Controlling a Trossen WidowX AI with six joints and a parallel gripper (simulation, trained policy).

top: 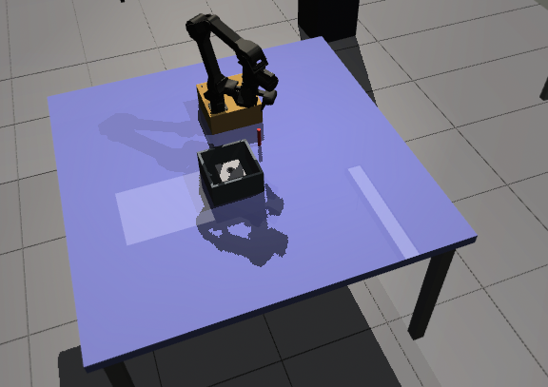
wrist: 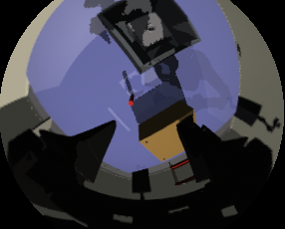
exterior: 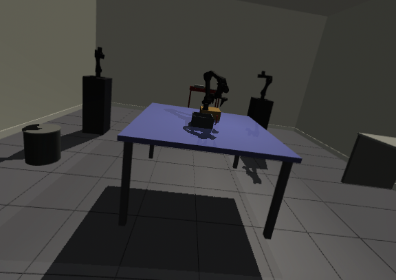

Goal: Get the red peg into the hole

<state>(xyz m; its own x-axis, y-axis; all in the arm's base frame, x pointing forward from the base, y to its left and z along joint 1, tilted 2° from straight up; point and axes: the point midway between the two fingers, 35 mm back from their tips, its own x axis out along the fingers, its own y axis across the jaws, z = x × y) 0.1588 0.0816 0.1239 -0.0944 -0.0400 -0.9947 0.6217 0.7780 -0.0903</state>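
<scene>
Right now the red peg is 20 mm ahead of my gripper tip, 30 mm to the left of it and 140 mm below it. Round my gripper tip: pale plate 150 mm ahead, 140 mm to the right, 140 mm below; dark box 150 mm ahead, 140 mm to the right, 160 mm below.
</scene>
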